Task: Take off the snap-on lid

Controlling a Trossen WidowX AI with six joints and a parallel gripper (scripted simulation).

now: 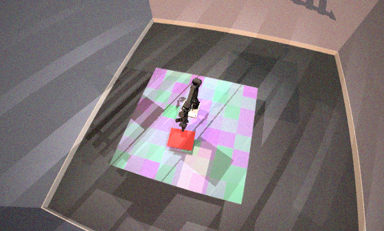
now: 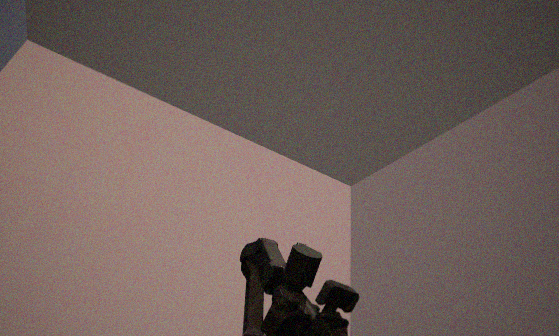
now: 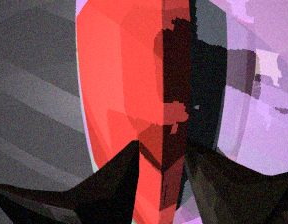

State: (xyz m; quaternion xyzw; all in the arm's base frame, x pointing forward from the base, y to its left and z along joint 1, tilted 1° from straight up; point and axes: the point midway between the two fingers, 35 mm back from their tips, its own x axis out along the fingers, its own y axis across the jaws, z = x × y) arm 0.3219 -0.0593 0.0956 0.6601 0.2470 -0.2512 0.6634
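The red lid lies 80 mm ahead of my gripper tip. Round my gripper tip: storage box 70 mm ahead, 50 mm below.
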